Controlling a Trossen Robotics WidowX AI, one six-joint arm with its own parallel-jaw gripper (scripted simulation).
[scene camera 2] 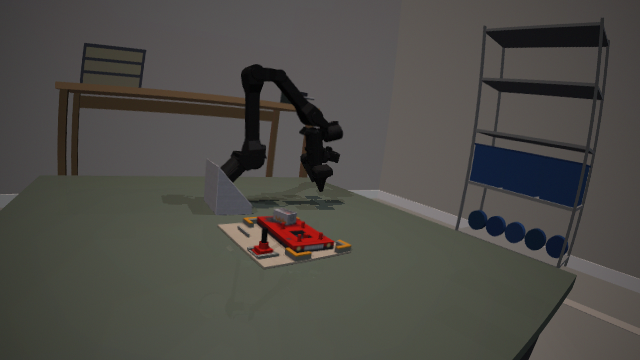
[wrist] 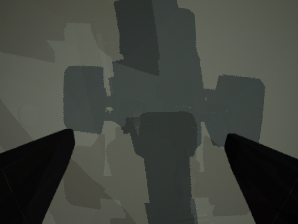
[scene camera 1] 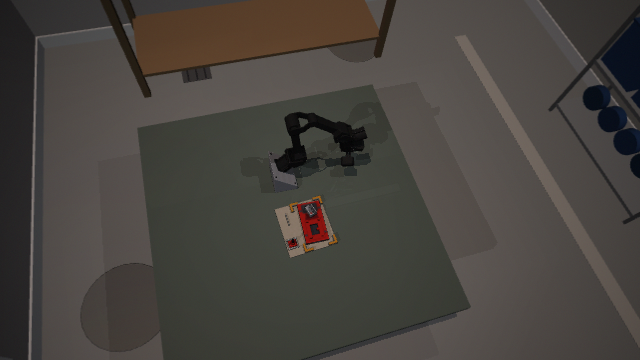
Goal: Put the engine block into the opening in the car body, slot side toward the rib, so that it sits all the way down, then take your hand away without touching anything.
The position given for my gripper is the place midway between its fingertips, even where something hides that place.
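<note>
My gripper (scene camera 2: 317, 186) is open and holds nothing, and I find it at (wrist: 151, 139) too. There is also a red car body (scene camera 2: 298, 236), though in the wrist view the body is out of frame.
</note>
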